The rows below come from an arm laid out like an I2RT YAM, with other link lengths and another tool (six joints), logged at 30 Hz.
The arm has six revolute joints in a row. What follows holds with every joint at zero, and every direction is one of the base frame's. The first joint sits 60.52 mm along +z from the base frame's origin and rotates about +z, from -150 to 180 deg. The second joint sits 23 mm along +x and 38.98 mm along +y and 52.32 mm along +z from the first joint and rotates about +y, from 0 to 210 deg. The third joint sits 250.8 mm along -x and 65.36 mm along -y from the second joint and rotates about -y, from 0 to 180 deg. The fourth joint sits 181.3 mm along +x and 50.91 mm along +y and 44.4 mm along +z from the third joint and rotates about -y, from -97 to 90 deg. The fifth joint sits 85.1 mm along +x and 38.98 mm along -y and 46.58 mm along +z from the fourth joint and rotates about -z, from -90 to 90 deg. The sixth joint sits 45.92 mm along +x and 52.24 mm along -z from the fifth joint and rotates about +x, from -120 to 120 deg. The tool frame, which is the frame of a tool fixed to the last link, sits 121 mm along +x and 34 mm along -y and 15 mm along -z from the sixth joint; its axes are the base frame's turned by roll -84.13, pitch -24.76 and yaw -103.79 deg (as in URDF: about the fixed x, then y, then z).
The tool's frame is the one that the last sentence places.
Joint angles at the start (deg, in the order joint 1, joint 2, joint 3, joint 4, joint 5, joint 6): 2.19, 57.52, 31.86, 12.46, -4.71, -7.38
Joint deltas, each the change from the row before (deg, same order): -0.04, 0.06, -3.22, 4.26, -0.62, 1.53; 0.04, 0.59, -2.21, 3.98, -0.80, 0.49; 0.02, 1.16, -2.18, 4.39, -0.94, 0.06; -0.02, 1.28, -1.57, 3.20, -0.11, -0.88; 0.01, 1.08, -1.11, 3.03, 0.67, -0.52; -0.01, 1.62, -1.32, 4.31, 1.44, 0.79; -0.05, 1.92, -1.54, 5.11, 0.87, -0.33; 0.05, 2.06, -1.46, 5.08, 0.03, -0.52
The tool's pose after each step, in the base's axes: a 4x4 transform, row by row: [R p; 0 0 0 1], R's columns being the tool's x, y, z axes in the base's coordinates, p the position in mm. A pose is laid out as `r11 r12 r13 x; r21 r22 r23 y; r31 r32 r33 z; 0 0 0 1`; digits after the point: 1 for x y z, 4 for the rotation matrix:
0.0043 -0.1144 0.9934 314.9; -0.8516 -0.5212 -0.0563 -22.3; 0.5243 -0.8457 -0.0996 205.1; 0 0 0 1
0.0051 -0.0914 0.9958 316.0; -0.8577 -0.5124 -0.0426 -19.6; 0.5142 -0.8538 -0.0810 202.4; 0 0 0 1
0.0098 -0.0676 0.9977 318.0; -0.8600 -0.5097 -0.0261 -16.6; 0.5103 -0.8577 -0.0632 199.3; 0 0 0 1
0.0090 -0.0582 0.9983 319.8; -0.8525 -0.5222 -0.0228 -16.5; 0.5227 -0.8508 -0.0543 195.5; 0 0 0 1
-0.0080 -0.0497 0.9987 321.7; -0.8471 -0.5303 -0.0332 -18.5; 0.5313 -0.8463 -0.0379 195.4; 0 0 0 1
-0.0426 -0.0451 0.9981 324.4; -0.8522 -0.5198 -0.0598 -22.5; 0.5215 -0.8531 -0.0163 195.7; 0 0 0 1
-0.0710 -0.0279 0.9971 327.2; -0.8480 -0.5246 -0.0751 -25.4; 0.5252 -0.8509 0.0136 197.2; 0 0 0 1
-0.0849 -0.0034 0.9964 330.1; -0.8439 -0.5314 -0.0737 -25.2; 0.5298 -0.8471 0.0423 198.5; 0 0 0 1

